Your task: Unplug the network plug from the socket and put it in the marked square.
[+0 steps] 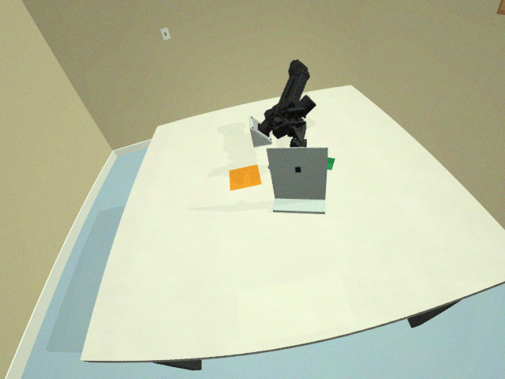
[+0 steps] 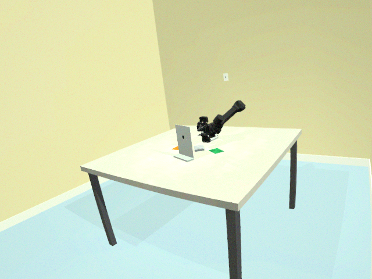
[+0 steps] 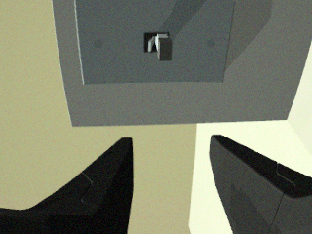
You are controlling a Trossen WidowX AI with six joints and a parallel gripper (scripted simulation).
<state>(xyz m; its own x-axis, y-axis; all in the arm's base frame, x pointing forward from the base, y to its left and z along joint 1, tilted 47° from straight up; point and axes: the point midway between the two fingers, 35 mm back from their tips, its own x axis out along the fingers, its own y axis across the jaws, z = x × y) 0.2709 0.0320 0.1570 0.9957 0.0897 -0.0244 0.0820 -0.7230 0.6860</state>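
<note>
Now: gripper tip 100 mm short of the network plug and 20 mm to the left of it. The rest, counted from my gripper tip: orange square (50 mm behind, 220 mm to the right, 140 mm below); then green square (80 mm behind, 80 mm to the left, 140 mm below); then grey upright panel (120 mm ahead, 30 mm to the right, 50 mm below).
</note>
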